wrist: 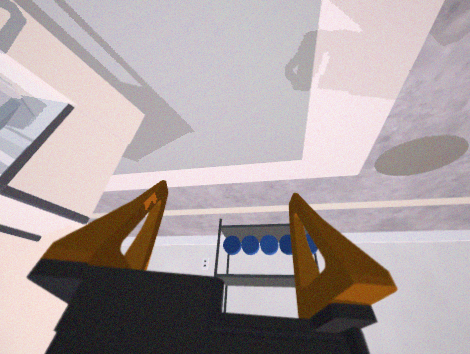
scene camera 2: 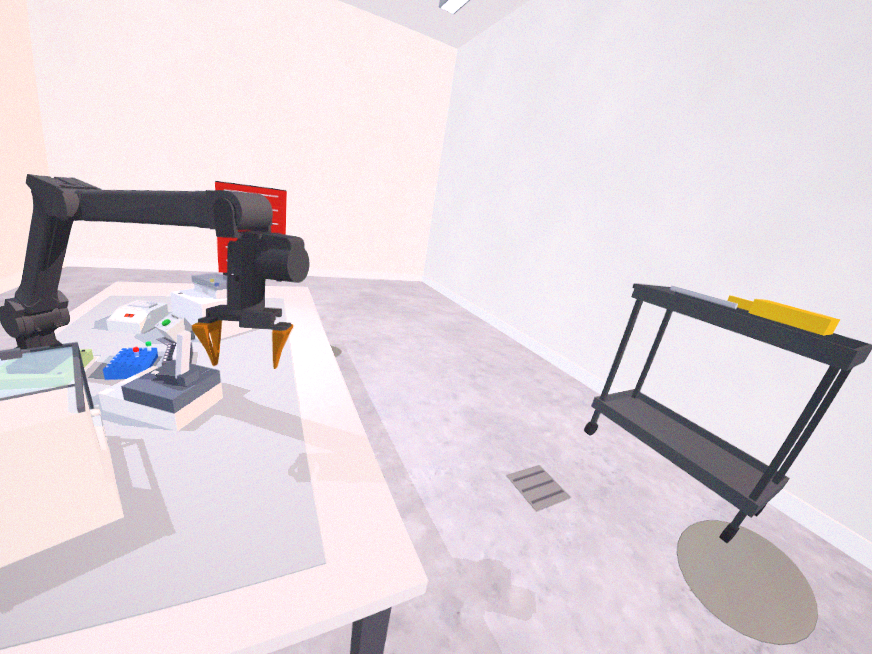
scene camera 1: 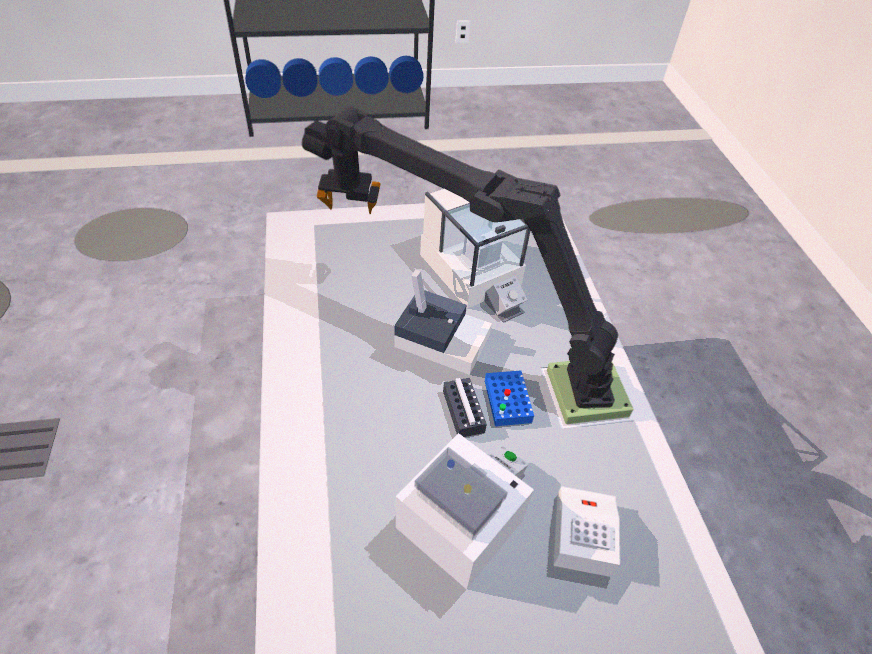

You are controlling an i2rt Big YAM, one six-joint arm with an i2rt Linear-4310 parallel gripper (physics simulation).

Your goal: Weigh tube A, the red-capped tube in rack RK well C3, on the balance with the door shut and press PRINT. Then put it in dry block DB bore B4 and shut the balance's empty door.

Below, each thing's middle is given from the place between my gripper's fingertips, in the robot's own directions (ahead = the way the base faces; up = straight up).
Labels:
Right now my hand is 320 mm past the balance (scene camera 2: 65, 486), 110 mm above it and 20 mm to the left of it. From my hand the other things lie so: white box device (scene camera 1: 462, 507) 720 mm to the left, 220 mm behind, 130 mm below.

